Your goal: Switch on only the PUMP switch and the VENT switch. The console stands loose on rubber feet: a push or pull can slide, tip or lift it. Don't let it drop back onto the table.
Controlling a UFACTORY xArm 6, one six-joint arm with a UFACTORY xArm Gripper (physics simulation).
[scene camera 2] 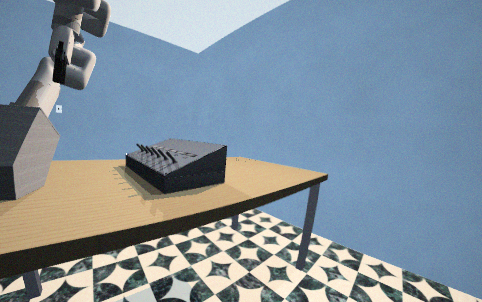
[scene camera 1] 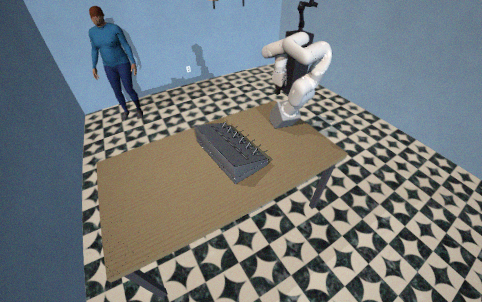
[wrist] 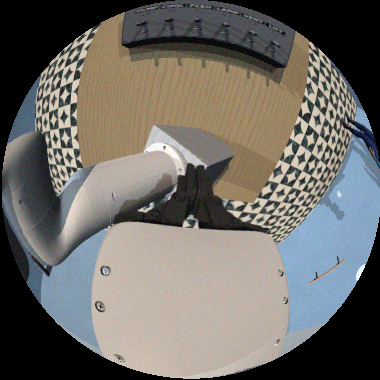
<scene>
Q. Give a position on a dark grey console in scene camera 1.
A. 225, 146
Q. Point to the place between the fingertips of the gripper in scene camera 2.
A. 58, 82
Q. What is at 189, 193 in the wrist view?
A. The gripper.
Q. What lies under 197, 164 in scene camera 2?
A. A dark grey console.
</scene>
